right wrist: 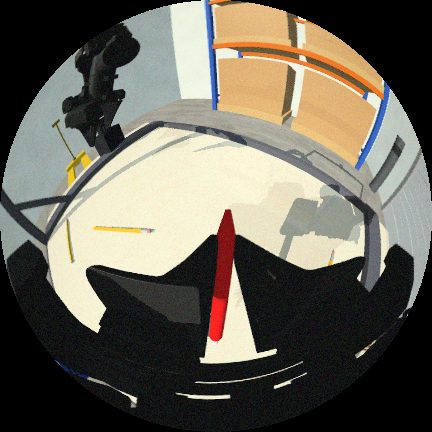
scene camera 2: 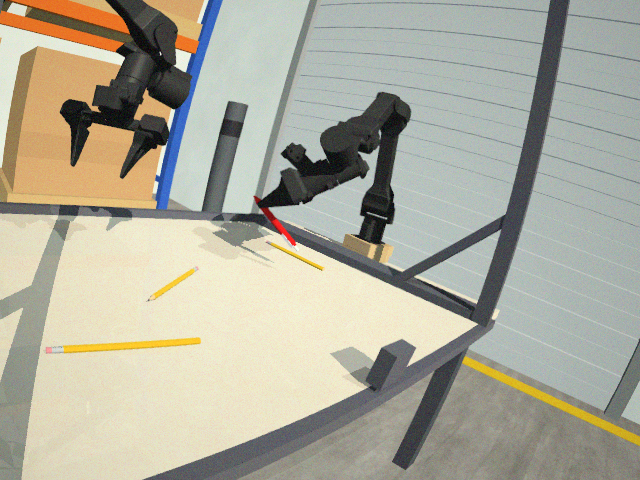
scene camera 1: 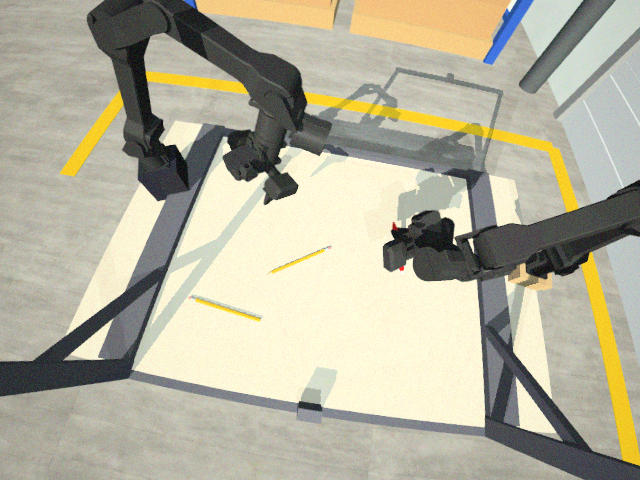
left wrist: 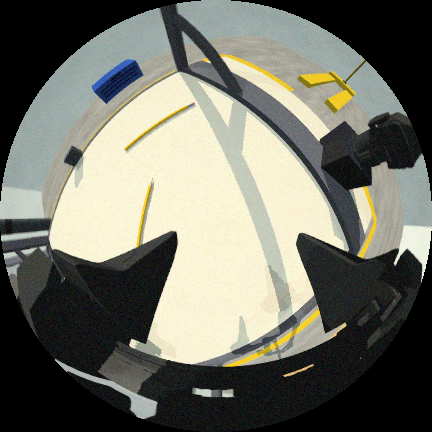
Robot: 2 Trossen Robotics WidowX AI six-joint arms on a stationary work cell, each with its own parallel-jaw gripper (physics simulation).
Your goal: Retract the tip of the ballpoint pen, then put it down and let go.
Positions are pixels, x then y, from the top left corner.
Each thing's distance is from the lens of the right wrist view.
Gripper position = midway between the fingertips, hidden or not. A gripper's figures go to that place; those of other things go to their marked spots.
my left gripper (right wrist: 100, 136): 37 cm
my right gripper (right wrist: 224, 240): 10 cm
